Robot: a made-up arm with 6 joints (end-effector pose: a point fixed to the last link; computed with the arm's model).
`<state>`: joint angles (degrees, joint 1 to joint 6).
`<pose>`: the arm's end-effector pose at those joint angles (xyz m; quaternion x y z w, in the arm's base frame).
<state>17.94 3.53 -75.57 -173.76 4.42 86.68</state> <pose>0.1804 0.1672 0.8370 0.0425 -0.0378 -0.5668 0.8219</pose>
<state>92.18 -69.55 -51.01 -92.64 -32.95 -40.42</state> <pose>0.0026 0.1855 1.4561 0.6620 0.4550 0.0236 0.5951</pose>
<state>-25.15 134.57 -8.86 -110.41 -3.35 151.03</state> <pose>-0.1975 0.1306 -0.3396 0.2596 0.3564 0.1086 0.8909</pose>
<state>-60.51 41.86 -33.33 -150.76 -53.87 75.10</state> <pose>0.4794 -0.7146 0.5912 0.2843 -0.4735 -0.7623 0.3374</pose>
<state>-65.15 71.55 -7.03 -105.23 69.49 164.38</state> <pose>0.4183 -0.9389 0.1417 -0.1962 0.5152 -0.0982 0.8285</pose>
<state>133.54 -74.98 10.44 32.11 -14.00 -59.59</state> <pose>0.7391 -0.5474 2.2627 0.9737 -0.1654 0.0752 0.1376</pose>
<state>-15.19 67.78 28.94 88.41 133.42 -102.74</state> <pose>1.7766 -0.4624 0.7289 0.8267 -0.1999 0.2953 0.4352</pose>
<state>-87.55 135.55 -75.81 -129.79 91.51 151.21</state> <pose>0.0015 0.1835 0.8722 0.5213 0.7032 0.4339 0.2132</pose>
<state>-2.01 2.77 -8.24 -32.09 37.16 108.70</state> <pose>1.0900 -0.1359 1.6585 -0.6150 -0.5449 0.2536 0.5105</pose>
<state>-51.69 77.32 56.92 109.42 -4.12 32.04</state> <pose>1.2827 -1.5548 0.8548 -0.5732 0.0941 0.5606 0.5902</pose>
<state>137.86 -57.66 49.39 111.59 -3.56 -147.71</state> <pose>0.9222 -0.8226 2.4566 -0.9856 0.0475 0.1417 0.0785</pose>
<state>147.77 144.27 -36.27 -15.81 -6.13 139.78</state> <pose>0.4643 -0.1298 0.1700 0.1437 -0.7317 -0.4713 0.4710</pose>
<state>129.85 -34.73 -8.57 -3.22 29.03 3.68</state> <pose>-0.1468 0.4383 2.2205 0.8593 -0.4145 0.2667 0.1367</pose>
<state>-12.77 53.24 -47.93 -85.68 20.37 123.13</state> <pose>0.4482 -0.1237 0.4743 -0.1239 0.1492 0.2264 0.9545</pose>
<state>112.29 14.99 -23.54 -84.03 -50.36 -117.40</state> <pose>-0.3749 0.9632 1.1018 -0.2118 0.4745 -0.4547 0.7234</pose>
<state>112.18 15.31 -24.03 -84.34 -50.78 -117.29</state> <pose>-0.3715 0.9582 1.0901 -0.2181 0.4717 -0.4576 0.7215</pose>
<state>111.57 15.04 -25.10 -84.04 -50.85 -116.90</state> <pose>-0.3550 0.9475 1.0810 -0.2174 0.4674 -0.4612 0.7222</pose>
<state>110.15 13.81 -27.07 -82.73 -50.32 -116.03</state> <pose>-0.3182 0.9274 1.0764 -0.2049 0.4607 -0.4652 0.7276</pose>
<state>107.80 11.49 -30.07 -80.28 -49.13 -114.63</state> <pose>-0.2602 0.8944 1.0757 -0.1798 0.4504 -0.4695 0.7378</pose>
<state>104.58 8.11 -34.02 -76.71 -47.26 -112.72</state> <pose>-0.1859 0.8456 1.0775 -0.1425 0.4353 -0.4733 0.7525</pose>
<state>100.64 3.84 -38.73 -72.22 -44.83 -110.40</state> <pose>-0.1034 0.7800 1.0788 -0.0960 0.4143 -0.4757 0.7700</pose>
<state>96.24 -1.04 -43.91 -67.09 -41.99 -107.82</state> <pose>-0.0230 0.6997 1.0770 -0.0443 0.3870 -0.4757 0.7886</pose>
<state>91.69 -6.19 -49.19 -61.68 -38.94 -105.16</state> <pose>0.0466 0.6110 1.0704 0.0085 0.3545 -0.4730 0.8066</pose>
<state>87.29 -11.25 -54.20 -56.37 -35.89 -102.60</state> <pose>0.1005 0.5225 1.0593 0.0584 0.3190 -0.4676 0.8223</pose>
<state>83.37 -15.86 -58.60 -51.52 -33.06 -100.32</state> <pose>0.1375 0.4428 1.0455 0.1022 0.2837 -0.4602 0.8350</pose>
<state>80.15 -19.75 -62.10 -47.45 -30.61 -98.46</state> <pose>0.1606 0.3788 1.0324 0.1387 0.2523 -0.4522 0.8442</pose>
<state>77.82 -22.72 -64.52 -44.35 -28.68 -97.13</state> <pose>0.1738 0.3346 1.0230 0.1672 0.2275 -0.4445 0.8501</pose>
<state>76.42 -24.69 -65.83 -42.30 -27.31 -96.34</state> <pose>0.1809 0.3102 1.0195 0.1881 0.2111 -0.4382 0.8533</pose>
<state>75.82 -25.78 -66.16 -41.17 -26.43 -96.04</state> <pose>0.1849 0.3028 1.0224 0.2031 0.2027 -0.4336 0.8542</pose>
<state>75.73 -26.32 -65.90 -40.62 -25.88 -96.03</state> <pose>0.1872 0.3054 1.0294 0.2142 0.1995 -0.4302 0.8540</pose>
